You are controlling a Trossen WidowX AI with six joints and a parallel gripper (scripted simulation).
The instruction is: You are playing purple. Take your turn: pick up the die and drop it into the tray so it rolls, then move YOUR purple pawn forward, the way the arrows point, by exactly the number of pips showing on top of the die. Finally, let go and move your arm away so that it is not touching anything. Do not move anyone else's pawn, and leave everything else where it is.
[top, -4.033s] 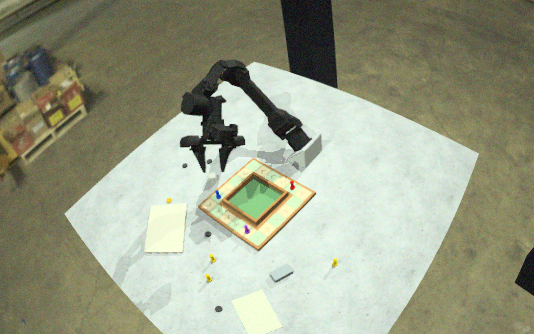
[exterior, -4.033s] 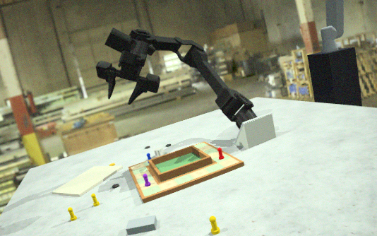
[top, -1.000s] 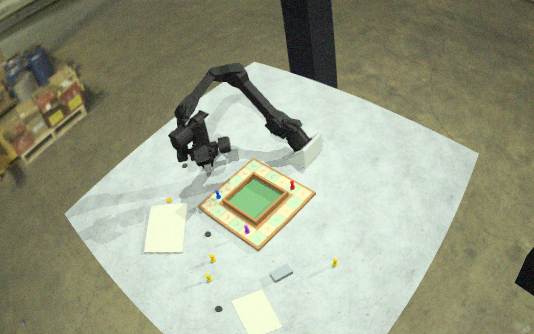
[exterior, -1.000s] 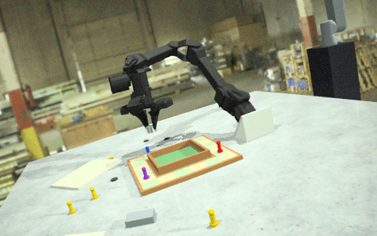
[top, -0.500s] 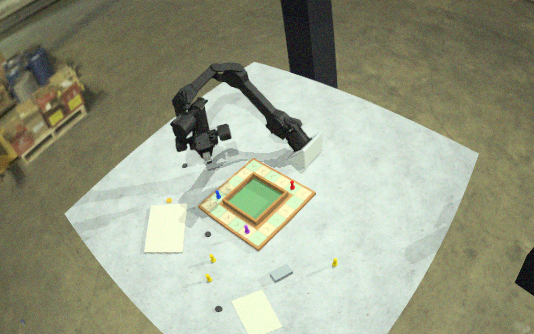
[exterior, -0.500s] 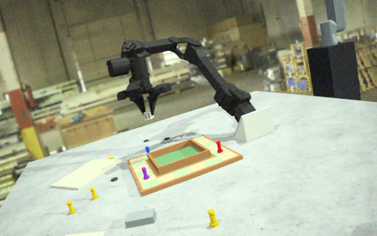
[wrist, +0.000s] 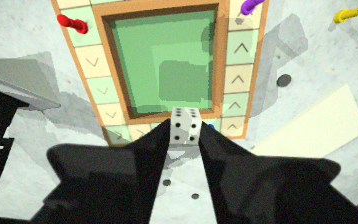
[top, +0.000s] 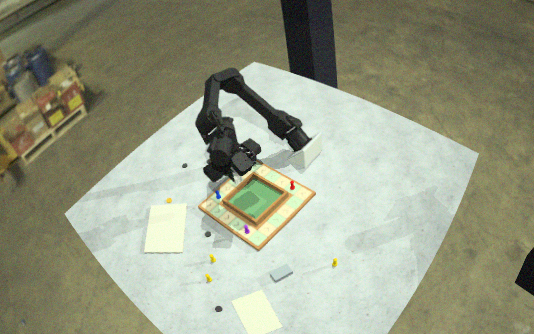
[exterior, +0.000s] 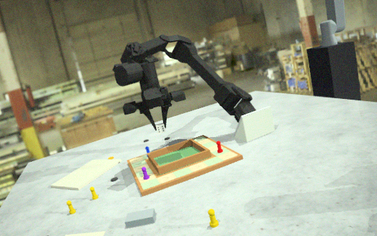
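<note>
The purple pawn lies 8 cm ahead of my gripper tip, 12 cm to the left of it and 8 cm below it. Also, from my gripper tip: white die right at my gripper tip; then blue pawn 6 cm ahead, 6 cm to the right, 8 cm below; then green tray 2 cm behind, 4 cm to the left, 10 cm below.
</note>
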